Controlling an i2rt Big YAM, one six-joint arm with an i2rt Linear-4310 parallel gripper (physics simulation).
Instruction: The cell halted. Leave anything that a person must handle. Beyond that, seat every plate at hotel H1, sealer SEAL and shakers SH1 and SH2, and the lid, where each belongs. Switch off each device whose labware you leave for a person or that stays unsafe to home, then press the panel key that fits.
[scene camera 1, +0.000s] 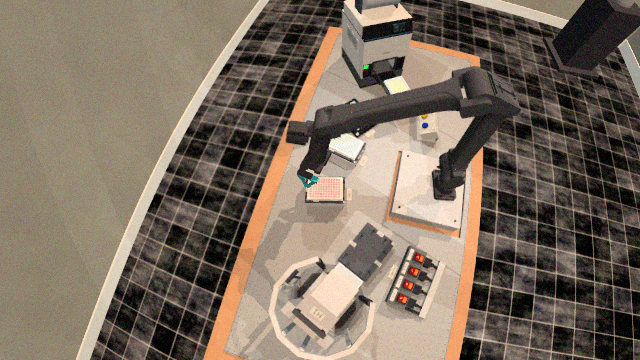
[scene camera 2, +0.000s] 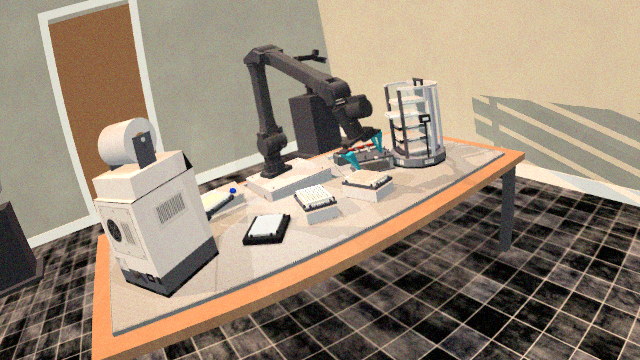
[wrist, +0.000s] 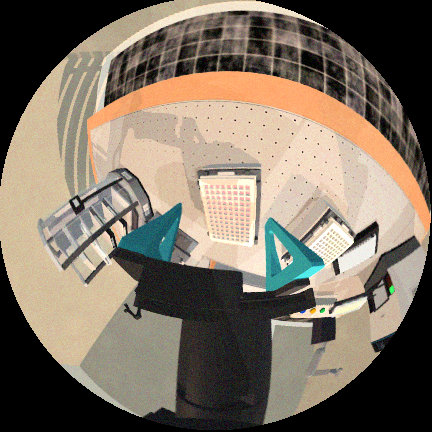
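Seen in the pictures: gripper, between the fingertips: (scene camera 1: 311, 176) (scene camera 2: 370, 161) (wrist: 226, 214); arm's base, origin of its link: (scene camera 1: 443, 185) (scene camera 2: 276, 172).
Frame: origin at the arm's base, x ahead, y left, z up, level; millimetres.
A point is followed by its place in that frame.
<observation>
My gripper (scene camera 1: 308, 181) @(x 492, y 35, z 91 mm) (scene camera 2: 368, 158) @(x 492, y 35, z 91 mm) (wrist: 226, 214) @(x 492, y 35, z 91 mm) is open and empty, its teal fingers above the plate with pink-red wells (scene camera 1: 325, 189) @(x 447, y 54, z 24 mm) (scene camera 2: 367, 178) @(x 470, y 32, z 30 mm) (wrist: 229, 212) @(x 451, y 50, z 24 mm), which lies flat on a shaker. A white well plate (scene camera 1: 348, 146) @(x 374, y -124, z 29 mm) (scene camera 2: 315, 196) @(x 414, y -149, z 31 mm) (wrist: 332, 240) @(x 426, y -144, z 30 mm) lies on the other shaker. A yellowish plate (scene camera 1: 396, 86) @(x 182, y -409, z 70 mm) (scene camera 2: 217, 200) @(x 210, y -383, z 72 mm) (wrist: 350, 306) @(x 192, y -387, z 73 mm) is at the front of the sealer (scene camera 1: 377, 42) @(x 278, y -504, z 220 mm) (scene camera 2: 150, 210) @(x 407, y -657, z 194 mm). A flat white piece (scene camera 2: 266, 225) @(x 359, y -310, z -10 mm) (wrist: 357, 252) @(x 361, y -292, z -10 mm) lies on a black holder; the arm mostly hides it in scene view 1. The hotel (scene camera 1: 272, 305) @(x 525, y 443, z 288 mm) (scene camera 2: 402, 125) @(x 430, y 319, z 137 mm) (wrist: 100, 236) holds flat pieces on several levels.
A dark platform (scene camera 1: 367, 250) @(x 288, y 260, z 22 mm) stands before the hotel. A switch strip (scene camera 1: 410, 280) @(x 136, y 361, z 13 mm) with several lit red switches lies beside it. The key panel (scene camera 1: 427, 131) @(x 55, y -220, z 28 mm) with coloured keys stands between the sealer and the arm's white base plate (scene camera 1: 420, 200) @(x 96, y 66, z 4 mm).
</observation>
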